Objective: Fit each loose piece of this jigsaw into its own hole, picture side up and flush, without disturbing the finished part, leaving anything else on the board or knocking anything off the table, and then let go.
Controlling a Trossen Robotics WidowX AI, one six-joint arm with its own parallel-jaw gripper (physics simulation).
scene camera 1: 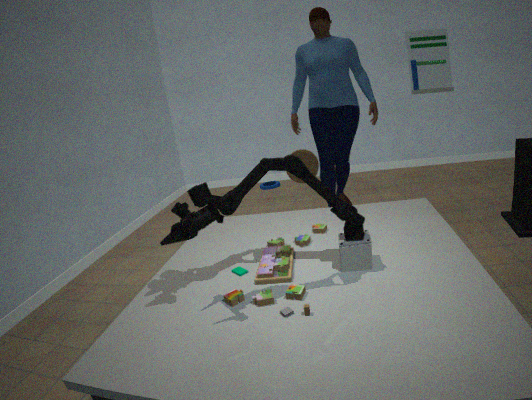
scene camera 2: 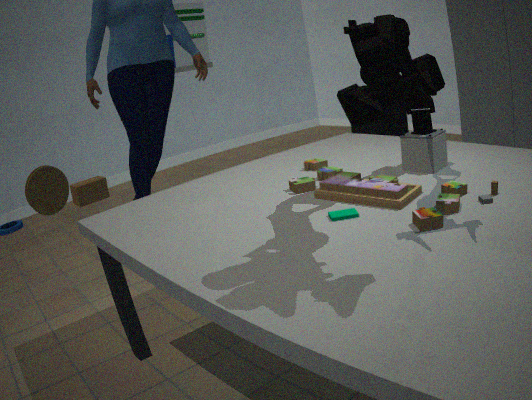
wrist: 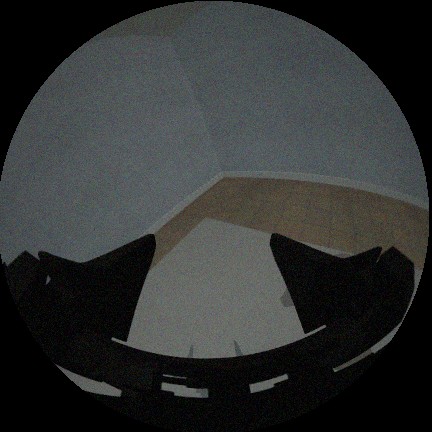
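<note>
The jigsaw board (scene camera 1: 272, 281) (scene camera 2: 357, 199) has a wooden rim and holds lilac and green pieces; its holes are hard to make out. Three loose pieces lie on its near side in scene view 1: a red-yellow piece (scene camera 1: 234, 297) (scene camera 2: 427, 220), a pink-green piece (scene camera 1: 264, 298) (scene camera 2: 448, 203) and a green-orange piece (scene camera 1: 295, 292) (scene camera 2: 454, 188). Beyond the board lie a green piece (scene camera 1: 275, 242) (scene camera 2: 302, 185), a blue-green piece (scene camera 1: 302, 240) (scene camera 2: 330, 173) and an orange-green piece (scene camera 1: 320, 228) (scene camera 2: 315, 164). My gripper (scene camera 1: 162, 243) (wrist: 213, 239) is open and empty, high above the table, left of the board.
A green tile (scene camera 1: 240, 271) (scene camera 2: 343, 214) lies beside the board. A small grey block (scene camera 1: 286, 312) (scene camera 2: 485, 199) and a small brown peg (scene camera 1: 307, 310) (scene camera 2: 494, 188) stand near the loose pieces. The arm's pale base (scene camera 1: 355, 255) (scene camera 2: 422, 152) stands on the table. A person (scene camera 1: 327, 75) (scene camera 2: 142, 55) is behind it.
</note>
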